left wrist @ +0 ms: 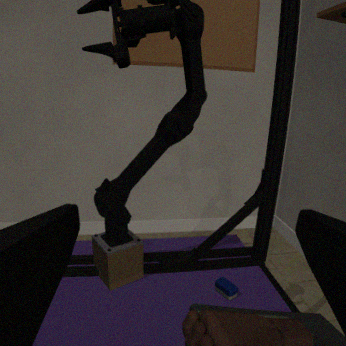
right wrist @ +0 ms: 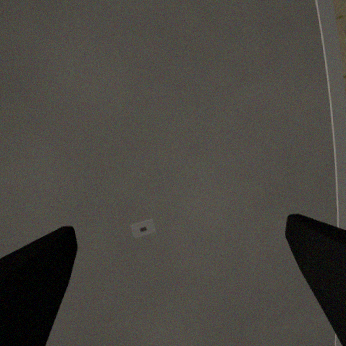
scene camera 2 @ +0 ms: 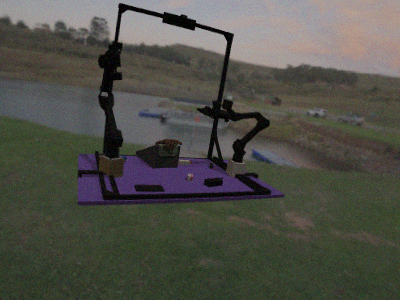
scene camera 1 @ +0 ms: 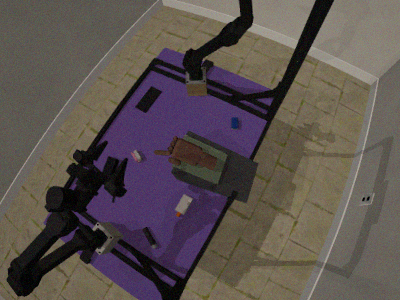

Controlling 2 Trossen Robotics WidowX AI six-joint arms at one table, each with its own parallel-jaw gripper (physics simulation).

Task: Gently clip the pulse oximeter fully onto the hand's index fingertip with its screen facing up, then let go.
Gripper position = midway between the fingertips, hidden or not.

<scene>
My left gripper (scene camera 1: 116,149) is open, with nothing in its grasp. My right gripper (right wrist: 182,231) is open, with nothing in its grasp. Also in view: a green pad on grey block (scene camera 1: 214,175).
My left gripper shows as well in the left wrist view (left wrist: 190,218). My right gripper is seen too in the left wrist view (left wrist: 79,30). The green pad on grey block also shows in scene camera 2 (scene camera 2: 163,151).
</scene>
